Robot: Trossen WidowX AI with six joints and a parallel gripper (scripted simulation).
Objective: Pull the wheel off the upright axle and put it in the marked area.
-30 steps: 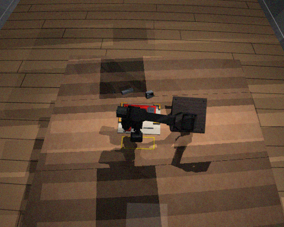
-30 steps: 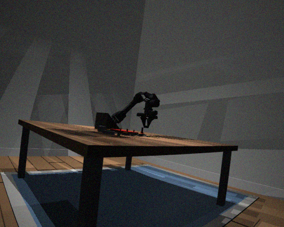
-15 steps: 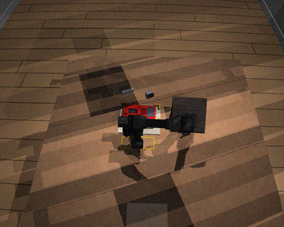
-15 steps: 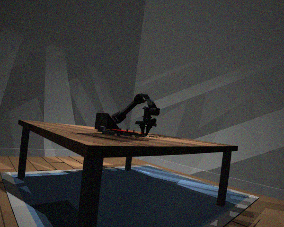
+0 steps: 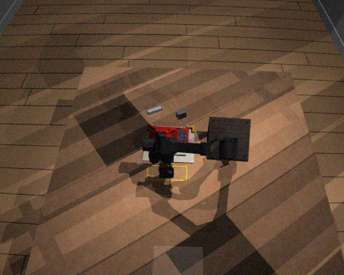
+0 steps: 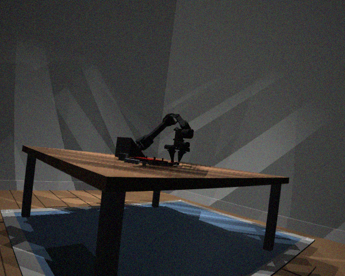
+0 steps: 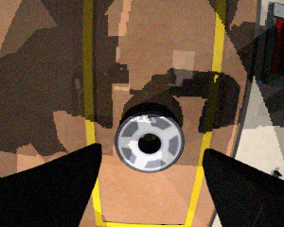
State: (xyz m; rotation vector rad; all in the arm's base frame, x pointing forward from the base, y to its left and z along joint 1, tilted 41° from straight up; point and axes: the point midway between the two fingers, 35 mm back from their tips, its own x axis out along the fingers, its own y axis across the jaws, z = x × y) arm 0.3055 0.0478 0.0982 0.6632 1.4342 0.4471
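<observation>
The dark wheel lies 1 cm below my gripper tip. From my gripper tip the other things lie so: pale grey plate (1 cm behind, 19 cm to the right, 1 cm below).
</observation>
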